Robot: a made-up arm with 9 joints. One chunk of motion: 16 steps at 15 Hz.
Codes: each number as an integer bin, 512 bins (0 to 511) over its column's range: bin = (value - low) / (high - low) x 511, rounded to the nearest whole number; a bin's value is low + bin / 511 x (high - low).
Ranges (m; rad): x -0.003..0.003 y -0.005..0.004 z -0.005..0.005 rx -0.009..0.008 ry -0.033..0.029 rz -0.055..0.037
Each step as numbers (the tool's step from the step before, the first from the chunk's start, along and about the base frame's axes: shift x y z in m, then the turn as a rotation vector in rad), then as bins.
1 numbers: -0.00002 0.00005 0.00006 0.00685 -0.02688 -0.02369
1 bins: 254 287 259 476 50 174
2 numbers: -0.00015 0.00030 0.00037 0.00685 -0.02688 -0.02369
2 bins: 243 301 274 476 50 174
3 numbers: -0.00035 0.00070 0.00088 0.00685 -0.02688 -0.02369
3 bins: 226 324 300 476 50 174
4 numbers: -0.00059 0.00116 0.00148 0.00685 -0.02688 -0.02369
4 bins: 205 350 331 476 50 174
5 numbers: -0.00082 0.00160 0.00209 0.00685 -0.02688 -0.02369
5 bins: 186 375 362 476 50 174
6 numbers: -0.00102 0.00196 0.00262 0.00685 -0.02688 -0.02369
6 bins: 169 395 389 476 50 174
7 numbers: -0.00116 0.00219 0.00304 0.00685 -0.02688 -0.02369
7 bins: 157 408 411 476 50 174
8 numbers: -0.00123 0.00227 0.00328 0.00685 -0.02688 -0.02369
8 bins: 151 413 423 476 50 174
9 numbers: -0.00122 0.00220 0.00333 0.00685 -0.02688 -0.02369
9 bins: 152 409 426 476 50 174
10 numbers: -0.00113 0.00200 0.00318 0.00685 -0.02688 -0.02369
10 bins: 159 397 418 476 50 174
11 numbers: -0.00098 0.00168 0.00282 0.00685 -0.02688 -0.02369
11 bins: 172 379 400 476 50 174
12 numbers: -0.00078 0.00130 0.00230 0.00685 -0.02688 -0.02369
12 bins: 189 358 373 476 50 174
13 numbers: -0.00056 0.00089 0.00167 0.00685 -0.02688 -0.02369
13 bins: 208 334 341 476 50 174
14 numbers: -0.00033 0.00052 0.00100 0.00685 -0.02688 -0.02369
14 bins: 227 313 307 476 50 174
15 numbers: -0.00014 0.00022 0.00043 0.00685 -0.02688 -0.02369
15 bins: 244 296 277 476 50 174
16 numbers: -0.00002 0.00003 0.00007 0.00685 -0.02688 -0.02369
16 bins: 254 286 259 476 50 174
